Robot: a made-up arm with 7 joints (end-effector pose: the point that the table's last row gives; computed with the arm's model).
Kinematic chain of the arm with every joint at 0, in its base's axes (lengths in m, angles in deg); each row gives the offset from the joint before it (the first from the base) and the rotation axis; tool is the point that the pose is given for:
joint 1: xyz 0 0 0.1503 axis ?
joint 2: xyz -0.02 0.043 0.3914 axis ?
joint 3: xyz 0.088 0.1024 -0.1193 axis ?
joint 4: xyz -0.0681 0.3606 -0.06 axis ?
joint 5: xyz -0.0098 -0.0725 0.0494 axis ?
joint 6: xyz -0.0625 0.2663 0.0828 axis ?
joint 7: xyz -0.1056 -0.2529 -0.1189 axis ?
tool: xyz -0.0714 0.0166 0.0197
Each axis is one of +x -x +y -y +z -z.
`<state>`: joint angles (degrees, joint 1 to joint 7).
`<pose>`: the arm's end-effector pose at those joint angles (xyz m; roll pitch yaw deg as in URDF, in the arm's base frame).
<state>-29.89 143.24 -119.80 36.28 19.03 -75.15 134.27</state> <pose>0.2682 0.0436 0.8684 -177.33 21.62 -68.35</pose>
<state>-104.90 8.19 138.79 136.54 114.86 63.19 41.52</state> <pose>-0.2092 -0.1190 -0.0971 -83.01 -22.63 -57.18</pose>
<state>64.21 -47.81 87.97 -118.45 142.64 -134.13 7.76</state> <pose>0.0339 -0.2257 0.2257 -1.79 -23.70 89.44</pose>
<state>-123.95 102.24 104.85 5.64 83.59 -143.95 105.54</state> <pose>-0.1398 -0.0279 -0.3083 -41.64 -66.27 -1.38</pose>
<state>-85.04 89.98 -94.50 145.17 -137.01 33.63 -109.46</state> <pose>-0.3879 0.1676 0.6819 -15.00 -42.84 -117.01</pose>
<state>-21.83 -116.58 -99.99 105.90 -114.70 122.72 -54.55</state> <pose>0.2988 -0.2192 0.6849 -105.99 19.03 12.18</pose>
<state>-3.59 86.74 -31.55 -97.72 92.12 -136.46 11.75</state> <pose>0.0318 0.3419 0.6905 -26.35 -39.26 -81.92</pose>
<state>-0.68 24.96 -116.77 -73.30 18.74 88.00 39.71</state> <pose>0.4132 0.0865 0.3470 50.05 5.74 137.43</pose>
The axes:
joint 1: +y
joint 2: +x
joint 3: +z
joint 4: -x
joint 5: -z
joint 6: -y
joint 7: -z

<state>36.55 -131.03 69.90 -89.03 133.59 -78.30 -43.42</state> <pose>0.1945 -0.1353 0.4096 -32.17 -14.60 -118.62</pose>
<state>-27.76 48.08 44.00 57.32 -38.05 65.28 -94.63</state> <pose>-0.3959 0.2742 0.5462 -106.71 59.19 132.25</pose>
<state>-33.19 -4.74 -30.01 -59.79 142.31 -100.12 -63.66</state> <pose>-0.1000 0.2518 0.5424 -174.58 19.91 -20.60</pose>
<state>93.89 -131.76 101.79 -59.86 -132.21 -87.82 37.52</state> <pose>0.4867 -0.2003 0.0414 20.95 -78.45 -118.11</pose>
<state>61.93 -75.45 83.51 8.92 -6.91 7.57 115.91</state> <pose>0.2137 -0.1161 0.6052 -68.03 36.12 -1.44</pose>
